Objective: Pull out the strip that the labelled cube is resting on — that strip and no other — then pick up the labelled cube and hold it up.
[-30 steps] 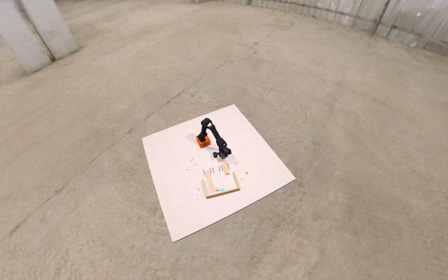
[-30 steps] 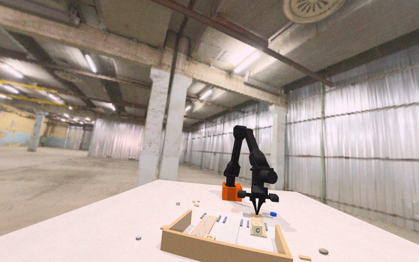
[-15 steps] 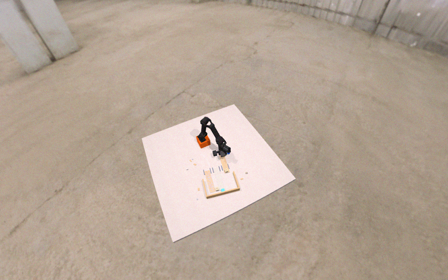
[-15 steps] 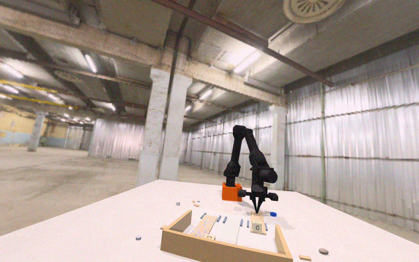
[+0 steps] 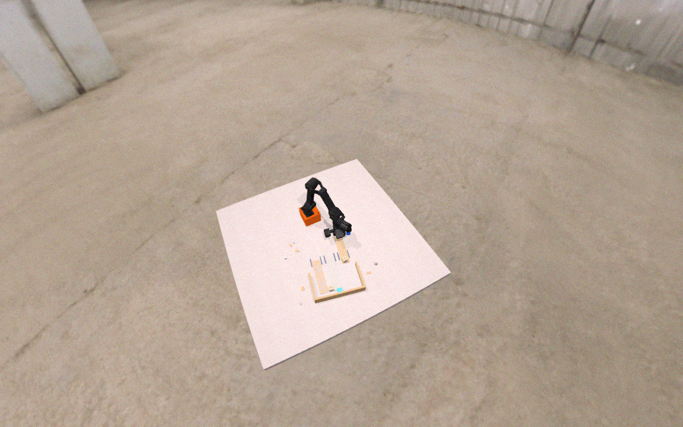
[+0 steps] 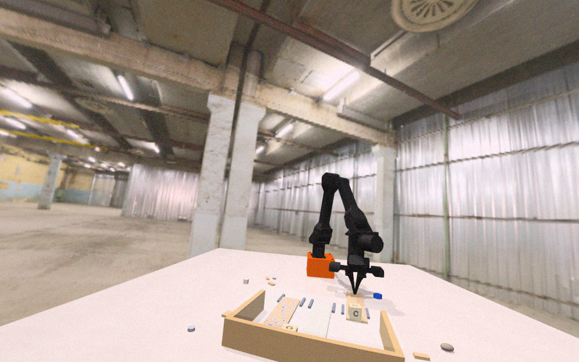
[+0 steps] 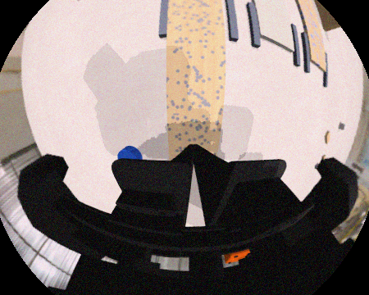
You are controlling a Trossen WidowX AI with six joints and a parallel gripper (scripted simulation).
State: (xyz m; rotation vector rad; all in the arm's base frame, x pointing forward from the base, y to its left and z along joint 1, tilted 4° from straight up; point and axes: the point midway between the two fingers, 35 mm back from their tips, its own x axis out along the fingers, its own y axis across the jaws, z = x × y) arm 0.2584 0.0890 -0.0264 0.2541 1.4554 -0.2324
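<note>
My gripper tip is 90 mm short of the strip and 30 mm to the left of it. Also, from my gripper tip: grey pebble: 320 mm ahead, 90 mm to the left; blue disc: 10 mm ahead, 80 mm to the left.
</note>
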